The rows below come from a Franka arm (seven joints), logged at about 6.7 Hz.
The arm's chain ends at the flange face. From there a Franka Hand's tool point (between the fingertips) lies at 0.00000 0.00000 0.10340 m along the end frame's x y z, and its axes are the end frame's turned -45 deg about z.
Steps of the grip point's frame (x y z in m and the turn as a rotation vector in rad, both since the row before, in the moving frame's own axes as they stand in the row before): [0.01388, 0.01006, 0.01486, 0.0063, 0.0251, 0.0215]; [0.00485, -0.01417, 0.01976, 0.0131, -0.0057, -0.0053]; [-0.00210, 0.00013, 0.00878, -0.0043, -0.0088, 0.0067]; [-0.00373, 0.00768, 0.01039, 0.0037, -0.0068, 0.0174]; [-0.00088, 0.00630, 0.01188, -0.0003, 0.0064, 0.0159]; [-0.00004, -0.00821, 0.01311, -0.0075, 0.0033, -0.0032]
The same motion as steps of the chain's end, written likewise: [0.01553, -0.00042, 0.01489, 0.0222, 0.0133, 0.0215]; [-0.00521, -0.01291, 0.01977, 0.0052, -0.0133, -0.0053]; [-0.00106, 0.00062, 0.00878, -0.0093, -0.0032, 0.0067]; [0.00356, 0.00785, 0.01039, -0.0022, -0.0074, 0.0174]; [0.00334, 0.00552, 0.01188, 0.0043, 0.0047, 0.0159]; [-0.00662, -0.00608, 0.01311, -0.0030, 0.0076, -0.0032]
